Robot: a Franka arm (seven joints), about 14 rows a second.
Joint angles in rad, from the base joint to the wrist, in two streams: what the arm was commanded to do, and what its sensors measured. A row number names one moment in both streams.
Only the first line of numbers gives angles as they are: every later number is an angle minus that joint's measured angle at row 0.
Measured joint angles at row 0: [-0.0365, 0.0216, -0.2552, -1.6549, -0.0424, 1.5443, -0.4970]
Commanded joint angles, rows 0 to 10: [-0.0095, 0.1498, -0.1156, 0.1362, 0.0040, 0.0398, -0.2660]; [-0.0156, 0.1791, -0.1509, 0.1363, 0.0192, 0.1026, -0.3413]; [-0.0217, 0.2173, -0.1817, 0.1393, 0.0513, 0.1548, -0.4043]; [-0.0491, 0.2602, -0.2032, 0.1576, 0.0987, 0.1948, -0.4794]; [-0.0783, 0.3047, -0.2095, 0.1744, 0.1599, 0.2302, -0.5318]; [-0.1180, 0.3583, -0.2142, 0.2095, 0.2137, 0.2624, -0.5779]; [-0.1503, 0.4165, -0.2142, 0.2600, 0.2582, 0.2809, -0.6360]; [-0.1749, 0.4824, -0.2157, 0.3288, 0.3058, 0.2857, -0.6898]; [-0.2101, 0.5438, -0.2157, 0.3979, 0.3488, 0.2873, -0.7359]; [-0.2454, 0.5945, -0.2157, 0.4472, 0.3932, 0.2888, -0.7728]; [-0.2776, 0.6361, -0.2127, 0.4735, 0.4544, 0.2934, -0.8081]
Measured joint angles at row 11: [-0.2063, 0.5110, -0.2174, 0.3136, 0.3577, 0.3185, -0.7236]
